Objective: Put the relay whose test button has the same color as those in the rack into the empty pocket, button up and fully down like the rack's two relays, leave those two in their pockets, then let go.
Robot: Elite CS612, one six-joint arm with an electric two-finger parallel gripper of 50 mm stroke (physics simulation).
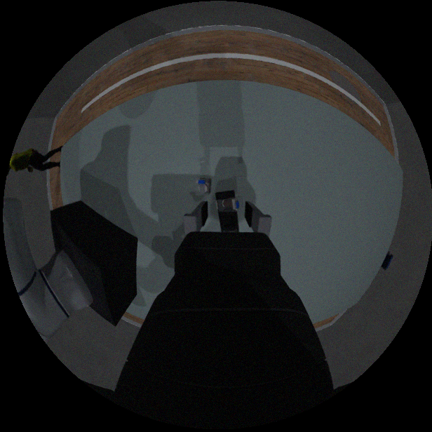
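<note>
My gripper point(226, 208) is open, its two fingers wide apart, with nothing held between them. A small relay with a blue top part point(203, 185) stands on the grey-green table top, ahead and a little left of the fingers, apart from them. A dark block, seemingly the rack point(228, 220), shows between and just beyond the fingers. A pale, brownish piece with a blue end point(229, 204), seemingly a relay, shows at its middle, the blue facing right. The gripper body hides what is nearer. The pockets and a second racked relay cannot be made out in the dim light.
A large black box-like body point(95, 260) fills the lower left, beside a pale arm link point(67, 287). A figure in yellow point(31, 160) is beyond the left table edge. A small blue object point(387, 260) is at the far right. Shadows lie across the table point(320, 165).
</note>
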